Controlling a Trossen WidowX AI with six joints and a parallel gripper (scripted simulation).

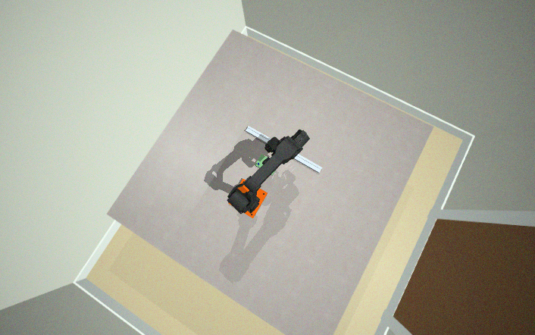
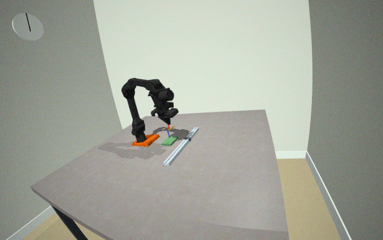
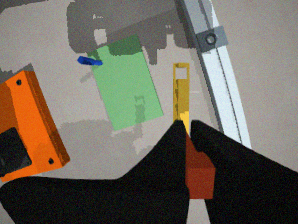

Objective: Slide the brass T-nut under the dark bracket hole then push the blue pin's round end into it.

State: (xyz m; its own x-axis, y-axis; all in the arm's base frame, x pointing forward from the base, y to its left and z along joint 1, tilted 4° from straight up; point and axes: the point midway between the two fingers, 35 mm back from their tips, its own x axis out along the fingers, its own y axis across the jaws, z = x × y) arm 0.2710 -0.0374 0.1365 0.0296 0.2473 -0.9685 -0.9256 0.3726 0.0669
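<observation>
Now: the aluminum rail 7 cm ahead of my gripper tip, 4 cm to the left of it and 13 cm below it. Also, from my gripper tip: blue pin 7 cm behind, 8 cm to the left, 11 cm below; green tray 6 cm behind, 7 cm to the left, 13 cm below; brass T-nut 1 cm ahead, 1 cm to the left.
</observation>
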